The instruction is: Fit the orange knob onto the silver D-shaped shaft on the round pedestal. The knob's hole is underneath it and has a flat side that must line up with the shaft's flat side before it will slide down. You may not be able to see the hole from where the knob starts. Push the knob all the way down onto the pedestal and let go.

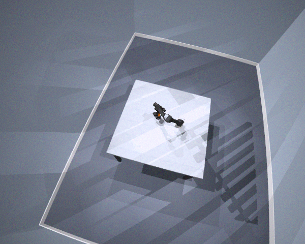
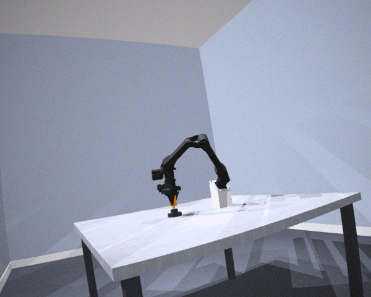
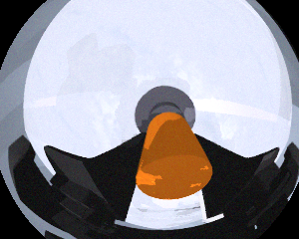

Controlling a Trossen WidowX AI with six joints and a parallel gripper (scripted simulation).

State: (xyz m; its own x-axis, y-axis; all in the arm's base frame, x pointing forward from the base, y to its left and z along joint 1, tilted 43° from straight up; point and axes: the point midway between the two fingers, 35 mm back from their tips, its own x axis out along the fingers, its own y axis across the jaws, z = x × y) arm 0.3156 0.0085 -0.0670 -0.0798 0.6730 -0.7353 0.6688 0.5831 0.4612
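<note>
Now: the orange knob 30 mm above my gripper tip. From my gripper tip the other things lie so: pedestal (40 mm below).
</note>
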